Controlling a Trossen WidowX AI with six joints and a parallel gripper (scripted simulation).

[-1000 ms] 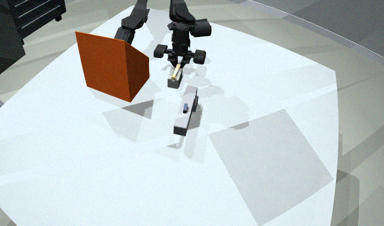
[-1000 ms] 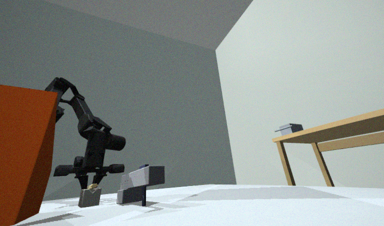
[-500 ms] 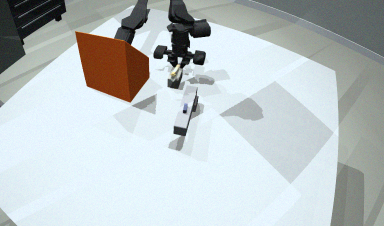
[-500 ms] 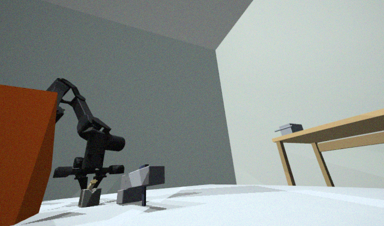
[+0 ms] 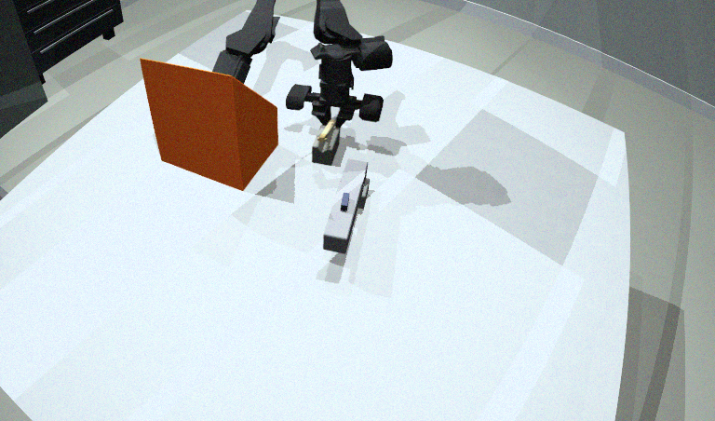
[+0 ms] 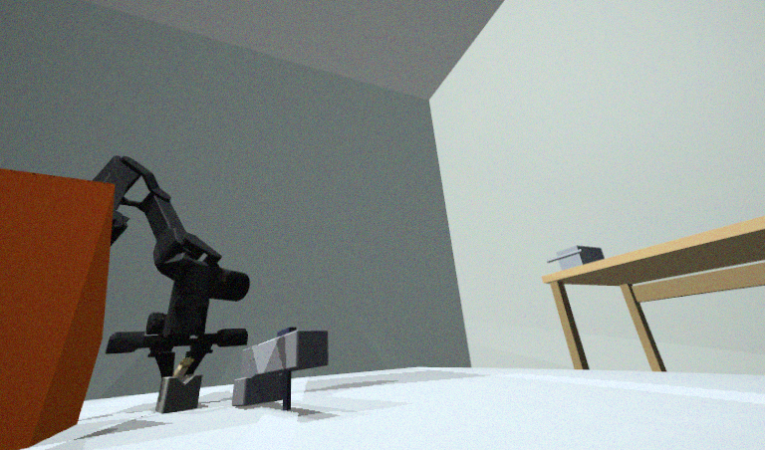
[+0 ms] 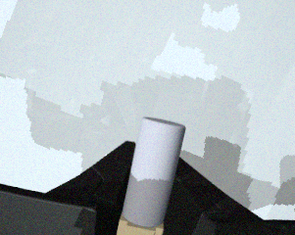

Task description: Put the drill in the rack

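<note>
My gripper tip is 10 mm short of the drill, 40 mm to the left of it and 40 mm below it. The rest, counted from my gripper tip: blue key (160 mm ahead, 210 mm to the right, 50 mm above); then rack (20 mm ahead, 50 mm to the right, 10 mm above); then housing (150 mm ahead, 180 mm to the right, 40 mm above).
</note>
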